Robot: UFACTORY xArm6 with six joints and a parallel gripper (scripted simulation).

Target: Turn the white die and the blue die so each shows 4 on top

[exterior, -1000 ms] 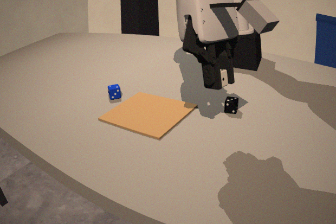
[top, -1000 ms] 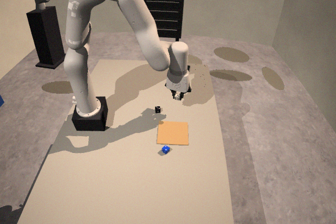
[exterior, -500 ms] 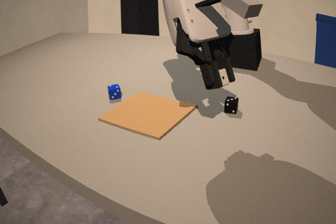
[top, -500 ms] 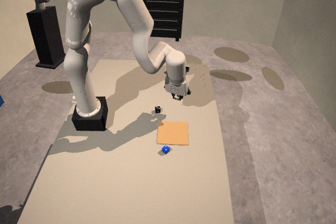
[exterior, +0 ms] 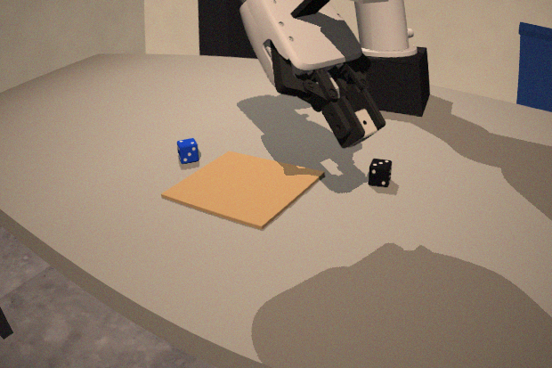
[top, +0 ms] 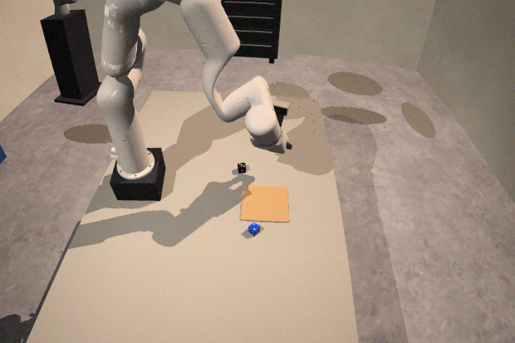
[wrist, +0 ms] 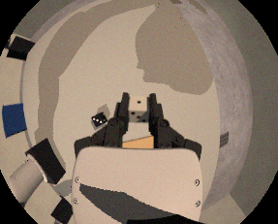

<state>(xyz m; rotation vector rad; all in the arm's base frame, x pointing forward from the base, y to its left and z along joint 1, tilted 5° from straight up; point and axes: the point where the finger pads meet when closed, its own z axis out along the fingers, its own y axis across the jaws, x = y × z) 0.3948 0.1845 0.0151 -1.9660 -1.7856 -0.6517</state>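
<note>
Right now the black die is 100 mm below my hand, 90 mm behind it and 20 mm to the right of it. Also, from my hand: white die: 10 mm below; blue die: 260 mm to the right, 100 mm below; orange mat: 140 mm to the right, 110 mm below, 10 mm ahead.
</note>
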